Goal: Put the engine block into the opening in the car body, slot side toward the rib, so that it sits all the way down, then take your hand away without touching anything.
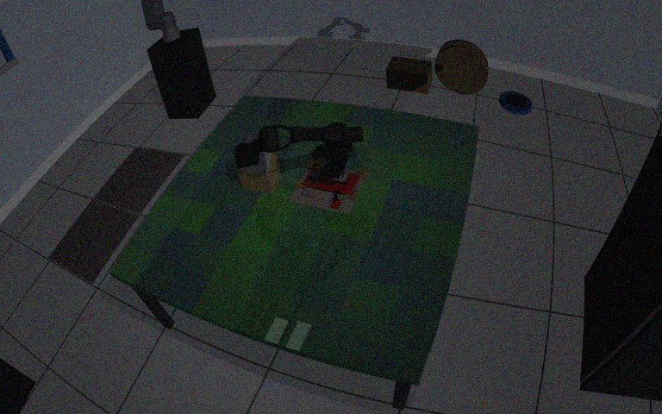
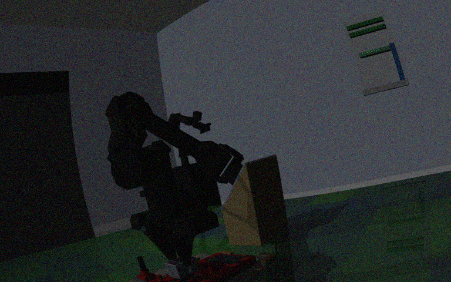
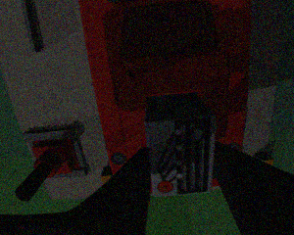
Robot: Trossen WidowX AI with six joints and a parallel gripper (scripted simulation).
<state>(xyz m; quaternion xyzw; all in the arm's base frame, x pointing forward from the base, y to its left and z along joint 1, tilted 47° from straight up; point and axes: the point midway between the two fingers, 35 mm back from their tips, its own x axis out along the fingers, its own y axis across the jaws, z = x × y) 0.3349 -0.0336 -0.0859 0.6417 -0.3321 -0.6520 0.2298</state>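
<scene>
Right now the engine block is 10 mm below my gripper tip. Round my gripper tip: pale plate 40 mm below, 40 mm behind, 10 mm to the right.
</scene>
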